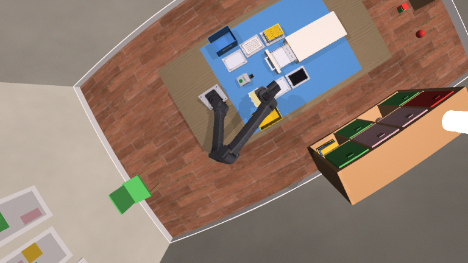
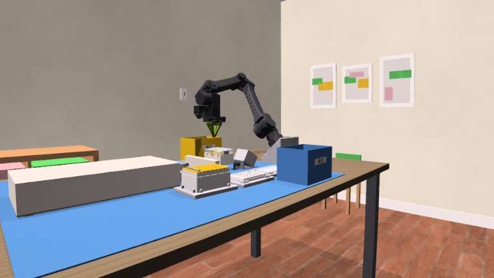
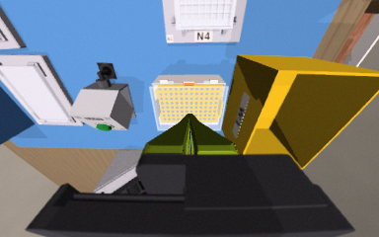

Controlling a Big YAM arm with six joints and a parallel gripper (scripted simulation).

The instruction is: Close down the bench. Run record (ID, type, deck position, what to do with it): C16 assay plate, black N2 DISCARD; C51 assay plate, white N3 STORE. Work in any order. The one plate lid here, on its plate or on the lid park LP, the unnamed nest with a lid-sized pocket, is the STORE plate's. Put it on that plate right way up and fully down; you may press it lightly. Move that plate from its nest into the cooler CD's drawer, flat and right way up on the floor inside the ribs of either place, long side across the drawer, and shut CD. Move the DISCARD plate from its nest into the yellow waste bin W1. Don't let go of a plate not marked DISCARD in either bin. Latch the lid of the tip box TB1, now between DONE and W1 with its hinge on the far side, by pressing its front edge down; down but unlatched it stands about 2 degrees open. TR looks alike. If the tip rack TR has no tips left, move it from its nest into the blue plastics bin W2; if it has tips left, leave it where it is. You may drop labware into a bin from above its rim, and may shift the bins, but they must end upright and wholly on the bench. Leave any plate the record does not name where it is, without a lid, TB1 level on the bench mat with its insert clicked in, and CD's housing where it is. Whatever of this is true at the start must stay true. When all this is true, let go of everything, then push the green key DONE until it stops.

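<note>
Now: hand 3 cm past the tip box TB1 and 10 cm above it. From my hand the other things lie so: DONE key box (5 cm behind, 17 cm to the left, 9 cm below); then green DONE key (6 cm behind, 17 cm to the left, 7 cm below); then yellow bin W1 (4 cm behind, 15 cm to the right, 10 cm below).
</note>
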